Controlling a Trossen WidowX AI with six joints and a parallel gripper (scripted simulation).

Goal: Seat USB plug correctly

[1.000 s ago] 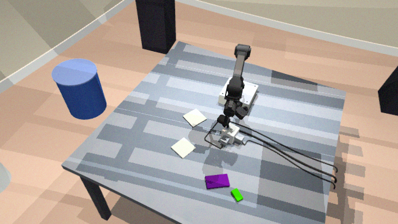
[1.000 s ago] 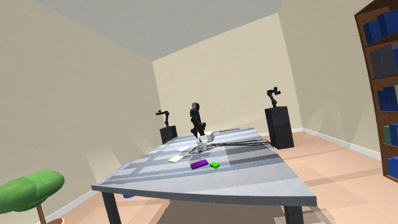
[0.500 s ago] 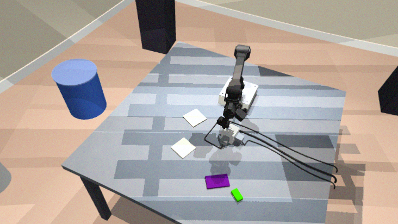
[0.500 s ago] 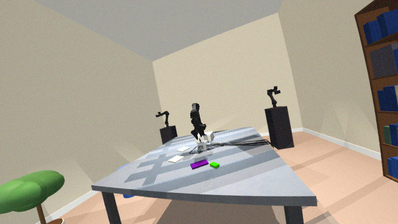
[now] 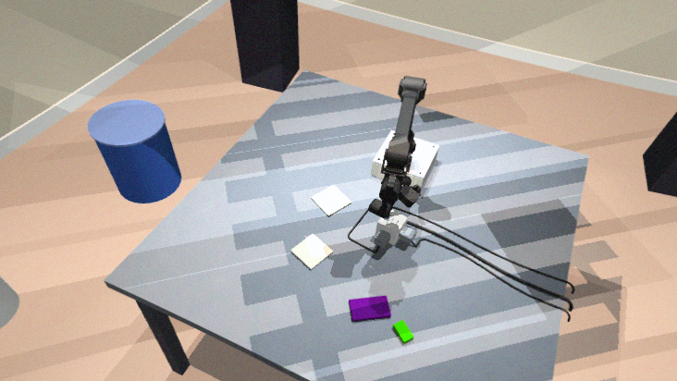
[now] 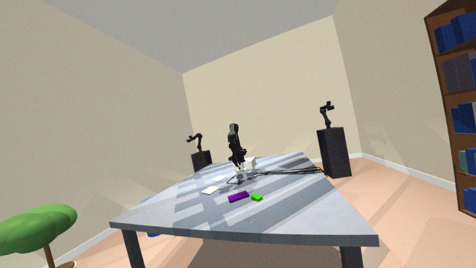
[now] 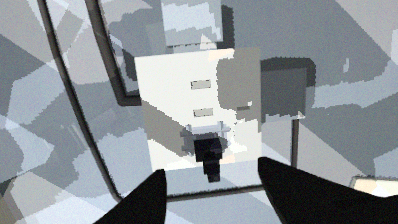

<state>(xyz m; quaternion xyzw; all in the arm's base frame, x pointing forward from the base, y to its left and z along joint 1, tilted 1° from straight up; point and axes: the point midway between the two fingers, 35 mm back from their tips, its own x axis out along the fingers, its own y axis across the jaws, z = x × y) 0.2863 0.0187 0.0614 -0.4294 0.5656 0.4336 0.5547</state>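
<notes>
Right now the USB plug is 1 cm below my gripper tip. Also, from my gripper tip: purple block (31 cm ahead, 3 cm to the left, 10 cm below); green block (35 cm ahead, 14 cm to the left, 10 cm below).
</notes>
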